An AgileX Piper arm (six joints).
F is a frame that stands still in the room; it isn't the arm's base.
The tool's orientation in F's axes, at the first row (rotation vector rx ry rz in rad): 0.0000, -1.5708, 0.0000
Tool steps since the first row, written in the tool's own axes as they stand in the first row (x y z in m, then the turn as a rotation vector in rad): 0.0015, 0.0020, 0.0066, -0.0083, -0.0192, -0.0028; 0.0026, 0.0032, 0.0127, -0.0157, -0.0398, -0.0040; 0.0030, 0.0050, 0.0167, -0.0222, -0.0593, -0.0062; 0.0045, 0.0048, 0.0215, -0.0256, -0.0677, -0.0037; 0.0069, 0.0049, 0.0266, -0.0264, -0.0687, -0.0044; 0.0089, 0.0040, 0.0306, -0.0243, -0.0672, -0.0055; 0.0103, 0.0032, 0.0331, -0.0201, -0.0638, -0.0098; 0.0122, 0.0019, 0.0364, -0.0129, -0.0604, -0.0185; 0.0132, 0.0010, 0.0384, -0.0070, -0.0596, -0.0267; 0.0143, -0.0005, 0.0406, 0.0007, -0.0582, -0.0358; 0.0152, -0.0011, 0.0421, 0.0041, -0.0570, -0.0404; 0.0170, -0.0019, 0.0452, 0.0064, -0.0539, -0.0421; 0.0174, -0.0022, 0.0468, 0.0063, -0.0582, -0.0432
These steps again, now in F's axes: -0.0066, 0.0020, 0.0015, 0.0028, -0.0192, -0.0083; -0.0127, 0.0032, 0.0026, 0.0040, -0.0398, -0.0157; -0.0167, 0.0050, 0.0030, 0.0062, -0.0593, -0.0222; -0.0215, 0.0048, 0.0045, 0.0037, -0.0677, -0.0256; -0.0266, 0.0049, 0.0069, 0.0044, -0.0687, -0.0264; -0.0306, 0.0040, 0.0089, 0.0055, -0.0672, -0.0243; -0.0331, 0.0032, 0.0103, 0.0098, -0.0638, -0.0201; -0.0364, 0.0019, 0.0122, 0.0185, -0.0604, -0.0129; -0.0384, 0.0010, 0.0132, 0.0267, -0.0596, -0.0070; -0.0406, -0.0005, 0.0143, 0.0358, -0.0582, 0.0007; -0.0421, -0.0011, 0.0152, 0.0404, -0.0570, 0.0041; -0.0452, -0.0019, 0.0170, 0.0421, -0.0539, 0.0064; -0.0468, -0.0022, 0.0174, 0.0432, -0.0582, 0.0063
